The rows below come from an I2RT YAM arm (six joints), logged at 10 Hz.
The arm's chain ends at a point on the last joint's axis. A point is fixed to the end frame.
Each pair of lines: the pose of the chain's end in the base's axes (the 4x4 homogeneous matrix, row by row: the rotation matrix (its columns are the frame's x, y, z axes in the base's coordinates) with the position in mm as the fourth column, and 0 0 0 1 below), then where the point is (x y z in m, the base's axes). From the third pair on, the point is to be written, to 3 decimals.
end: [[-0.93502 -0.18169 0.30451 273.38], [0.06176 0.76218 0.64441 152.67], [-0.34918 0.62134 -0.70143 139.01], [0 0 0 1]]
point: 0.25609 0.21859 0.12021
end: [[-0.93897 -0.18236 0.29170 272.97], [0.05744 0.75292 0.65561 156.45], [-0.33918 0.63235 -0.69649 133.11], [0 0 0 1]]
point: 0.25490 0.22243 0.11529
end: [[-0.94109 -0.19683 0.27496 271.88], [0.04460 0.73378 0.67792 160.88], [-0.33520 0.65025 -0.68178 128.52], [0 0 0 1]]
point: 0.252 0.227 0.112
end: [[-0.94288 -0.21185 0.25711 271.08], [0.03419 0.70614 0.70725 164.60], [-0.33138 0.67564 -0.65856 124.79], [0 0 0 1]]
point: 0.250 0.231 0.111
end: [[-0.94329 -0.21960 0.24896 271.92], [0.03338 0.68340 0.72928 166.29], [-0.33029 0.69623 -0.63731 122.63], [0 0 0 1]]
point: 0.250 0.232 0.111
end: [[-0.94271 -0.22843 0.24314 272.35], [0.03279 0.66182 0.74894 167.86], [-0.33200 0.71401 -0.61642 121.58], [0 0 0 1]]
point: 0.250 0.234 0.111
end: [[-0.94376 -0.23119 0.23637 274.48], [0.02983 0.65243 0.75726 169.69], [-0.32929 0.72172 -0.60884 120.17], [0 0 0 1]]
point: 0.251 0.236 0.111
